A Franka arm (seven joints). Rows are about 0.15 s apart.
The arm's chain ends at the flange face. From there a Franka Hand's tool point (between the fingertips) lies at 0.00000 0.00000 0.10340 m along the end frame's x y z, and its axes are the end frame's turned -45 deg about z.
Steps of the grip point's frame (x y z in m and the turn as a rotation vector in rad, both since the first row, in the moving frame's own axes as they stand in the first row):
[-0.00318 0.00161 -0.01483 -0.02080 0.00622 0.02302]
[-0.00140 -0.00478 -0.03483 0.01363 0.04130 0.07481]
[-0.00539 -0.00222 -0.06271 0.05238 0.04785 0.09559]
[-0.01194 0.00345 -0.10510 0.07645 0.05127 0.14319]
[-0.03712 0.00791 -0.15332 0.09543 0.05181 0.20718]
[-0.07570 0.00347 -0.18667 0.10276 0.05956 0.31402]
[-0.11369 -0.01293 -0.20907 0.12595 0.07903 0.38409]
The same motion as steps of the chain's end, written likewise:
[-0.00307 0.00230 -0.01481 -0.01031 0.01911 0.02302]
[-0.00654 0.00155 -0.03473 0.03884 0.01957 0.07481]
[-0.00540 0.00957 -0.06245 0.07087 -0.00320 0.09559]
[-0.00484 0.02031 -0.10466 0.09031 -0.01780 0.14319]
[-0.01860 0.04284 -0.15271 0.10411 -0.03084 0.20718]
[-0.04982 0.06812 -0.18595 0.11478 -0.03055 0.31402]
[-0.08904 0.08646 -0.20794 0.14494 -0.03318 0.38409]

